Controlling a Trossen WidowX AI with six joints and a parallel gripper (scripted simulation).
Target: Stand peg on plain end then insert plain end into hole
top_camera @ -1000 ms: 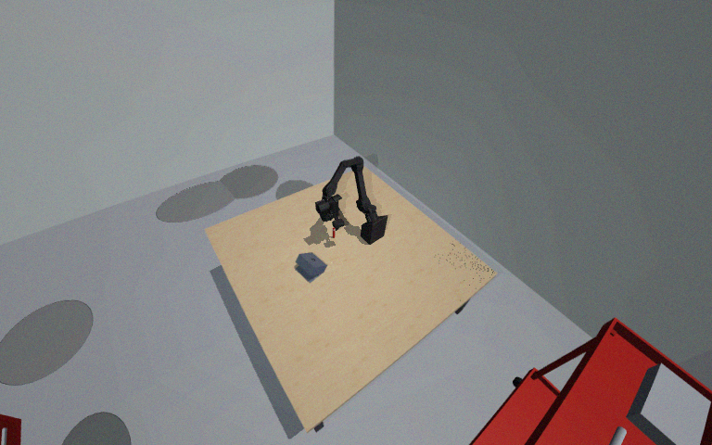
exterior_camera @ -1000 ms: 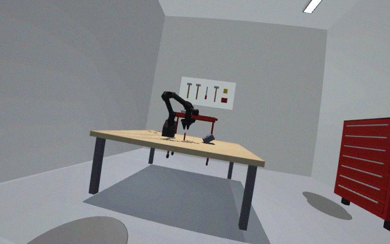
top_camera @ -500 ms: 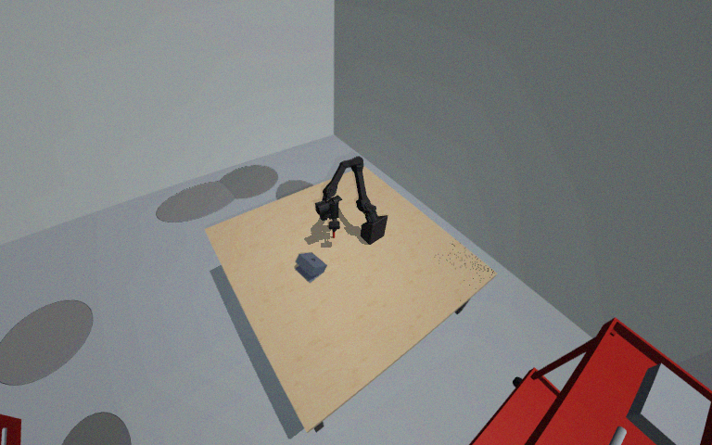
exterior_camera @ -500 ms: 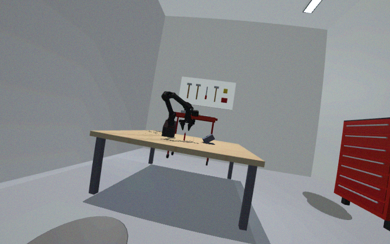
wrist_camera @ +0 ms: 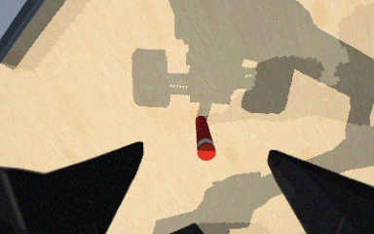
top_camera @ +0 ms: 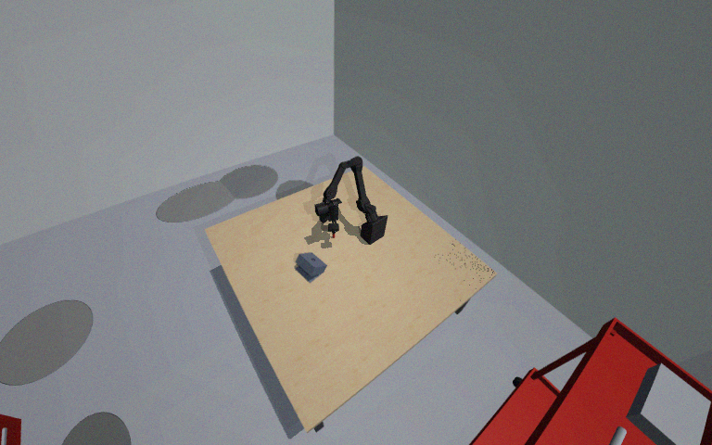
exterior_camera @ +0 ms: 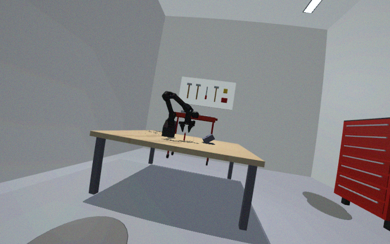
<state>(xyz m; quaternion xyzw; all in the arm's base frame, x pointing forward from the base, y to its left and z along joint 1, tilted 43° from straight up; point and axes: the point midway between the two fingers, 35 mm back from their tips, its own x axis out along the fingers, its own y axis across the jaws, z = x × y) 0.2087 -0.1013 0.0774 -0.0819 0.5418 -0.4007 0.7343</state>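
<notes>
The red peg is 30 mm below my gripper tip. Round my gripper tip: grey sloped panel: 230 mm ahead, 140 mm to the left, 40 mm below.
</notes>
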